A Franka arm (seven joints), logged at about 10 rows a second.
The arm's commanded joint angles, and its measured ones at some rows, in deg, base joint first. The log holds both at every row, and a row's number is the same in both.
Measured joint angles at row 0:
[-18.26 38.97 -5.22 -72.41 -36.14 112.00 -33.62]
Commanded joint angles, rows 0 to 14:
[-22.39 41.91 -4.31 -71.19 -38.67 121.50 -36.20]
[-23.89 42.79 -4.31 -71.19 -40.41 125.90 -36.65]
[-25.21 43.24 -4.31 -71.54 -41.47 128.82 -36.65]
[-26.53 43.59 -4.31 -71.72 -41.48 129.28 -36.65]
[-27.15 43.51 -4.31 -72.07 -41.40 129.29 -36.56]
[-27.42 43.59 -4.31 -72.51 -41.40 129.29 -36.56]
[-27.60 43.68 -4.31 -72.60 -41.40 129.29 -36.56]
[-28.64 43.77 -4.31 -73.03 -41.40 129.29 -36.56]
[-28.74 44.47 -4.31 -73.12 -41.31 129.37 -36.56]
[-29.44 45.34 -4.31 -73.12 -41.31 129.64 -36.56]
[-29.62 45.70 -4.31 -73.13 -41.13 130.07 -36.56]
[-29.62 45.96 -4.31 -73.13 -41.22 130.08 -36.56]
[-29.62 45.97 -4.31 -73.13 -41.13 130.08 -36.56]
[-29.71 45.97 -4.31 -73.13 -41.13 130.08 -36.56]
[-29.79 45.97 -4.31 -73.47 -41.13 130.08 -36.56]
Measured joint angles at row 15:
[-28.94 46.23 -5.19 -73.25 -39.43 129.55 -36.82]
